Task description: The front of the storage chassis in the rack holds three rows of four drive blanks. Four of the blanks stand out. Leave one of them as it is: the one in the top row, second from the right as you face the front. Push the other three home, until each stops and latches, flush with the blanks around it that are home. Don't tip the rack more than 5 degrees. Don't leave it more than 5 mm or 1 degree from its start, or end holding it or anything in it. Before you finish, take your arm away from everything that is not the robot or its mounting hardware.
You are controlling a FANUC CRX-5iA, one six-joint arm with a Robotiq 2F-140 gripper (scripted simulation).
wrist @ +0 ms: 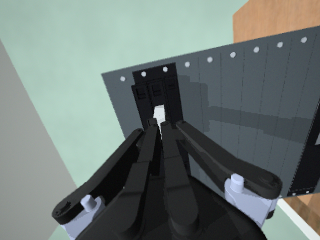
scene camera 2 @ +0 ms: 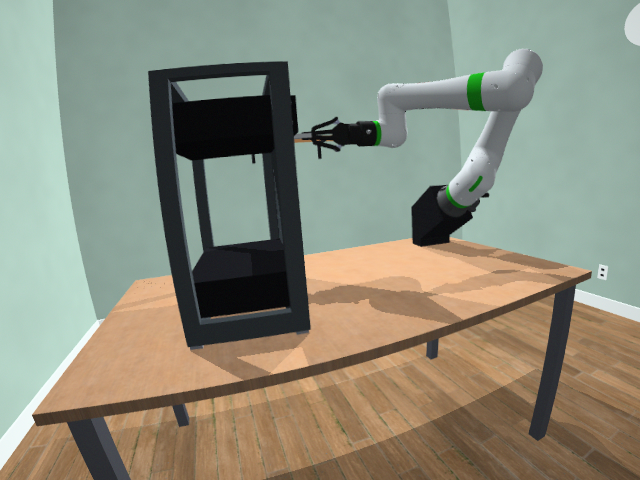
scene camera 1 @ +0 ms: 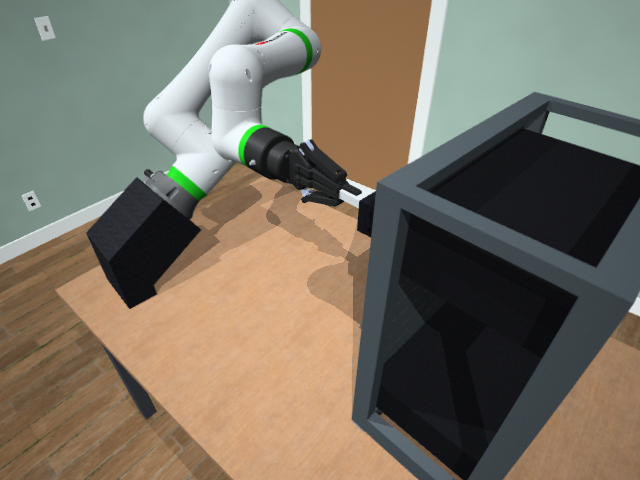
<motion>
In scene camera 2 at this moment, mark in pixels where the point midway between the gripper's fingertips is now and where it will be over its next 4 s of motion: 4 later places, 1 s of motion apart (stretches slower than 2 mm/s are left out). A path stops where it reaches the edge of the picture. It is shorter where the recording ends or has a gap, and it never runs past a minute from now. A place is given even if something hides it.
My gripper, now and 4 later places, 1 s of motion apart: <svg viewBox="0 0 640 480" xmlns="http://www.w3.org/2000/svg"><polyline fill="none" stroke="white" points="292,136 287,137 282,137 281,137 280,137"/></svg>
</motion>
